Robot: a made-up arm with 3 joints. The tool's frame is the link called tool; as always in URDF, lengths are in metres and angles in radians. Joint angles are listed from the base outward.
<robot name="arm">
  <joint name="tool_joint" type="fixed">
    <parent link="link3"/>
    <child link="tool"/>
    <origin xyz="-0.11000 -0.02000 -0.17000" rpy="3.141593 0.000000 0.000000"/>
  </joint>
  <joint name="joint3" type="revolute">
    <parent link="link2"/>
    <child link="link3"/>
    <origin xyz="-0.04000 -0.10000 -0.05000" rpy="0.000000 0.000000 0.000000"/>
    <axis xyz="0 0 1"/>
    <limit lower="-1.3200" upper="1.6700"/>
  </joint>
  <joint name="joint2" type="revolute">
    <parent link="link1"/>
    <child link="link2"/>
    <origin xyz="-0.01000 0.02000 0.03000" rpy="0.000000 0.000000 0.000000"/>
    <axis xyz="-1 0 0"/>
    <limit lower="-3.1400" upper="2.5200"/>
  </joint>
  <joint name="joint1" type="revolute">
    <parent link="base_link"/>
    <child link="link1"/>
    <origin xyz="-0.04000 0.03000 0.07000" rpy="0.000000 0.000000 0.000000"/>
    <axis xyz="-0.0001 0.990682 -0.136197"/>
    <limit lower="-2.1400" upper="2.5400"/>
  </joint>
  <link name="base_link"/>
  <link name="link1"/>
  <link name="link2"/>
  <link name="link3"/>
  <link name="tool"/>
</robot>
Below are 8 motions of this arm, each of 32 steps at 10 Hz.
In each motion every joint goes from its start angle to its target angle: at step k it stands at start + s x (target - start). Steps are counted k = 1, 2, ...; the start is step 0. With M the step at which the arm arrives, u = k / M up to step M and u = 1 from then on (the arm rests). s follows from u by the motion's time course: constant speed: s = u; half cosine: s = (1 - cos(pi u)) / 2; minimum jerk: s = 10 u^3 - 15 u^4 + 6 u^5.
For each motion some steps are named. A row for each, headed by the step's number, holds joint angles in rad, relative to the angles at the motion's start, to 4 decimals.
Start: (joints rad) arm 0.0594 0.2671 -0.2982
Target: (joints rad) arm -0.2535 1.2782 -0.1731
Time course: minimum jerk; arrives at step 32
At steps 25, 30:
25: -0.2900 0.9370 0.1159
30: -0.3122 1.0089 0.1248

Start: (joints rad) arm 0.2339 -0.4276 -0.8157
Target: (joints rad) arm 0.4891 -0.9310 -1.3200
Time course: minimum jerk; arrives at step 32
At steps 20, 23, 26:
20: 0.1850 -0.3649 -0.3655
23: 0.2197 -0.4333 -0.4341
26: 0.2428 -0.4788 -0.4797

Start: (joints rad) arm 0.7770 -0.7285 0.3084
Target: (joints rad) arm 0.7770 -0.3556 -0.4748
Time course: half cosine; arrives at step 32
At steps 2, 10, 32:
2: 0.0000 0.0036 -0.0075
10: 0.0000 0.0829 -0.1740
32: 0.0000 0.3729 -0.7832

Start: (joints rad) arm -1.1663 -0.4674 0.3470
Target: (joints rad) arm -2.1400 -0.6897 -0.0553
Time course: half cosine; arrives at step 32
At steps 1, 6, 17, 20, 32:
1: -0.0023 -0.0005 -0.0010
6: -0.0820 -0.0187 -0.0339
17: -0.5346 -0.1220 -0.2209
20: -0.6732 -0.1537 -0.2781
32: -0.9737 -0.2223 -0.4023

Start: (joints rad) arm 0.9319 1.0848 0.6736
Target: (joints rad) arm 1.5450 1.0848 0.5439
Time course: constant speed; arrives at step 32
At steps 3, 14, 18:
3: 0.0575 0.0000 -0.0122
14: 0.2682 0.0000 -0.0567
18: 0.3449 0.0000 -0.0730

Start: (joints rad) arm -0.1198 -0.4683 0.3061
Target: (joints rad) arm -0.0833 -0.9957 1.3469
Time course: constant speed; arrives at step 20
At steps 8, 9, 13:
8: 0.0146 -0.2110 0.4163
9: 0.0164 -0.2373 0.4684
13: 0.0237 -0.3428 0.6765

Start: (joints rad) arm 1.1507 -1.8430 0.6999
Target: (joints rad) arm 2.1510 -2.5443 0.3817
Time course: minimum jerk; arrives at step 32
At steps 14, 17, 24, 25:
14: 0.3841 -0.2693 -0.1222
17: 0.5586 -0.3916 -0.1777
24: 0.8968 -0.6287 -0.2853
25: 0.9269 -0.6499 -0.2949

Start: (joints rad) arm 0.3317 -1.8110 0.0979
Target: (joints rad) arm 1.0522 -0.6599 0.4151
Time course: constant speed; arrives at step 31
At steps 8, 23, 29, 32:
8: 0.1859 0.2971 0.0819
23: 0.5346 0.8540 0.2353
29: 0.6740 1.0768 0.2967
32: 0.7205 1.1511 0.3172

